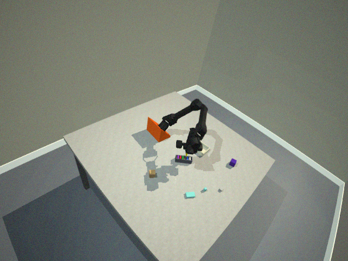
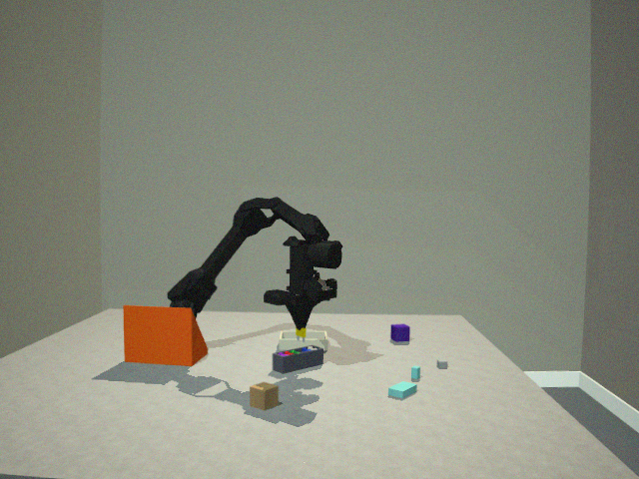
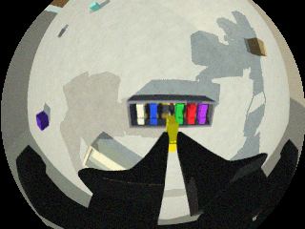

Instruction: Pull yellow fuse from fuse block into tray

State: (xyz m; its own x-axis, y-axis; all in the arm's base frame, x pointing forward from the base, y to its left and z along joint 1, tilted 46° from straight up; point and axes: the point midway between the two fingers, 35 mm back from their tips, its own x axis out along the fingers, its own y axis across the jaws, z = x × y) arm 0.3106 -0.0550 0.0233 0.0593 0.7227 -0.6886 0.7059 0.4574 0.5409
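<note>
Right now my gripper tip is 1 cm past the cream tray, 20 cm to the right of it and 9 cm above it. The rest, counted from my gripper tip: yellow fuse: 1 cm below; small cyan block: 27 cm ahead, 7 cm to the right, 8 cm below; tan cube: 4 cm behind, 28 cm to the right, 7 cm below.
</note>
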